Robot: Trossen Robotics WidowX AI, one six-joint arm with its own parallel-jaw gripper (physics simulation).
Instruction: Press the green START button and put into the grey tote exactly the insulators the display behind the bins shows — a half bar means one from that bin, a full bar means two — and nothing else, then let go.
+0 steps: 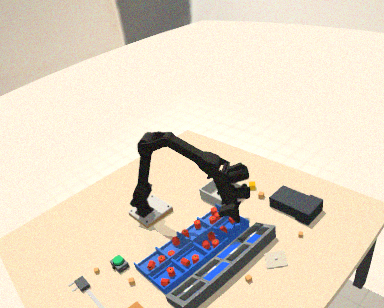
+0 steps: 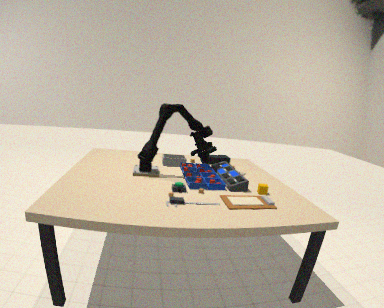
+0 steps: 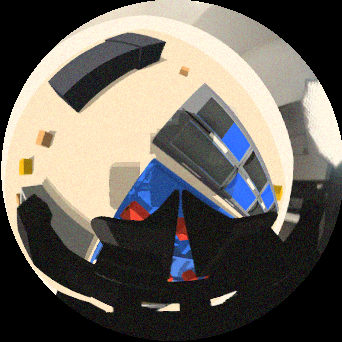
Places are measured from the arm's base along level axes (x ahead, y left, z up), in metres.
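Where they show: gripper, fingertip midpoint: (image 1: 238, 222) (image 2: 207, 163) (image 3: 179, 193); arm's base, link origin: (image 1: 144, 211) (image 2: 144, 170).
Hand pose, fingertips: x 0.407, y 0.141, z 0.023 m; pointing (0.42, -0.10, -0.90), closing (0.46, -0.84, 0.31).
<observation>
Things, the pixels of their centre, and the offset from my fingertips. "spot": a spot on its surface instead.
- blue bin tray, body centre: (image 1: 152, 263) (image 2: 196, 182) dy -0.325, dx -0.152, dz -0.028 m
- grey tote, body centre: (image 3: 49, 243) (image 1: 222, 192) (image 2: 174, 160) dy +0.134, dx -0.194, dz -0.018 m
- green START button, body centre: (image 1: 119, 262) (image 2: 179, 186) dy -0.405, dx -0.258, dz -0.025 m
- dark box, body centre: (image 3: 104, 58) (image 1: 295, 203) (image 2: 215, 159) dy +0.222, dx +0.124, dz -0.017 m
- yellow cube, body centre: (image 1: 252, 185) dy +0.252, dx -0.116, dz -0.032 m
- white plate, body centre: (image 1: 275, 259) dy -0.054, dx +0.202, dz -0.043 m
- plug, surface spot: (image 1: 82, 283) spot: dy -0.565, dx -0.289, dz -0.026 m
- wooden frame, body centre: (image 2: 248, 200) dy -0.567, dx +0.037, dz -0.036 m
A blue bin tray (image 1: 140, 266) (image 2: 204, 186) (image 3: 156, 180) holds several red insulators (image 1: 197, 223) (image 3: 134, 212). Behind it lies the grey display (image 1: 271, 232) (image 2: 239, 186) (image 3: 204, 150) with some blue bars. My gripper (image 1: 235, 218) (image 2: 205, 160) (image 3: 179, 193) reaches down into the far end bin. Its fingertips meet, with nothing gripped between them; red insulators lie beside and under the fingers. The grey tote (image 1: 207, 192) (image 2: 173, 160) (image 3: 66, 223) stands just behind the arm. The green START button (image 1: 118, 260) (image 2: 178, 184) is at the tray's near end.
A dark box (image 1: 296, 203) (image 2: 219, 159) (image 3: 95, 70) lies past the display. A yellow cube (image 1: 252, 185) (image 3: 25, 166) and small tan cubes (image 1: 261, 194) lie near the tote. A white plate (image 1: 276, 259), a plug (image 1: 82, 283) and a wooden frame (image 2: 249, 201) lie around.
</observation>
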